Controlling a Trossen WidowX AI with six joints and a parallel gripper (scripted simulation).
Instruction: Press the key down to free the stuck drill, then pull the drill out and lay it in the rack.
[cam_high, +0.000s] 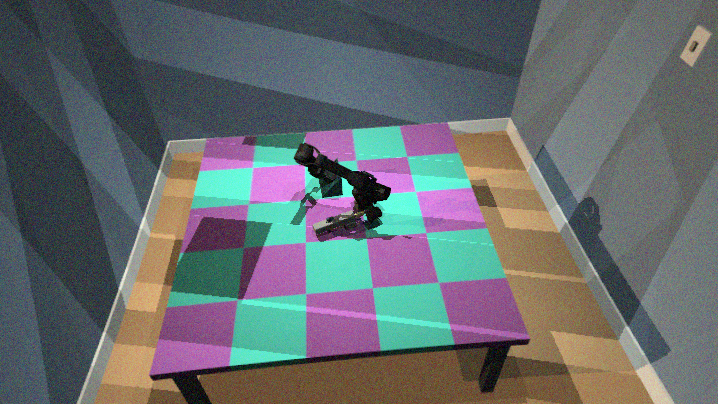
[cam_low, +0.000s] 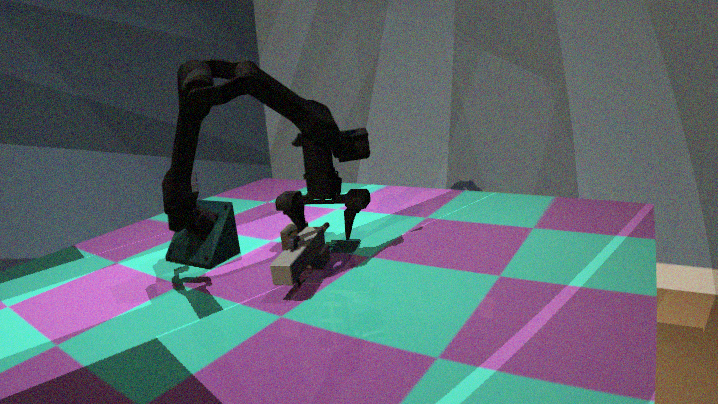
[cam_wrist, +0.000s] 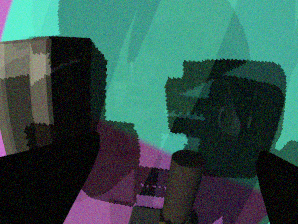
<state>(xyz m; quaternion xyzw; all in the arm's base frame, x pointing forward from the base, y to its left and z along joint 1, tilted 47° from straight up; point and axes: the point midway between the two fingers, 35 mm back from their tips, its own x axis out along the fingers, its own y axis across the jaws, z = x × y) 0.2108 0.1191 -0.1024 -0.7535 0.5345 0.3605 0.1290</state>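
My gripper tip is now 5 cm to the left of the drill, 3 cm below it and 2 cm short of it. From my gripper tip the other things lie so: dark block: 14 cm to the right, 6 cm ahead, 2 cm above.
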